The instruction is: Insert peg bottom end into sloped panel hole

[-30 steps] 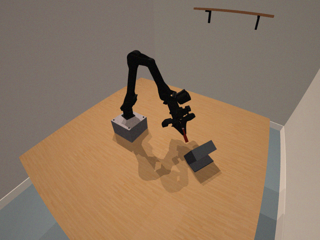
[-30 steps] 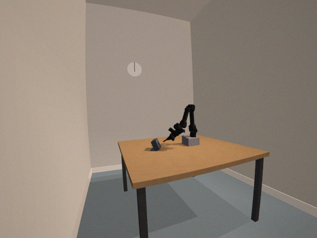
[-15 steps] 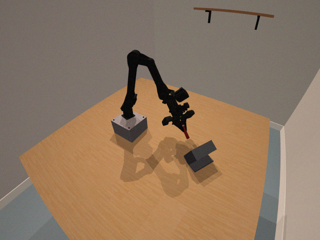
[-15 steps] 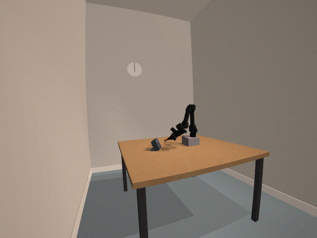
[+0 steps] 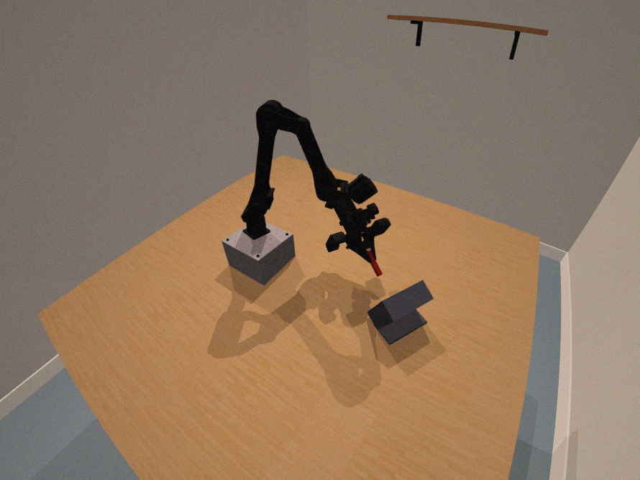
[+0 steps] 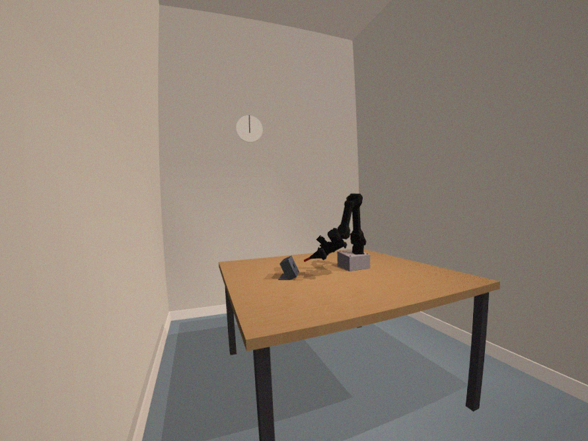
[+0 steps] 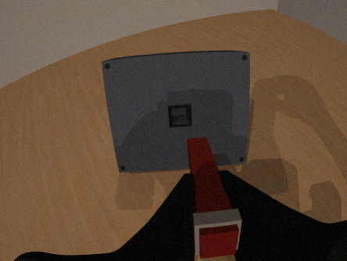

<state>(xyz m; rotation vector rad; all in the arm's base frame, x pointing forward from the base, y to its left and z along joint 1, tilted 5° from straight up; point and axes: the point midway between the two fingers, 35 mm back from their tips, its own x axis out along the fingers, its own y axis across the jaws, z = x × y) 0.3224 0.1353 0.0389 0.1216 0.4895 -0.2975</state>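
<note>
My gripper tip is 12 cm short of the dark grey sloped panel, 3 cm to the left of it and 6 cm above it. Also, from my gripper tip: red square-sided peg 1 cm behind, 1 cm above.
</note>
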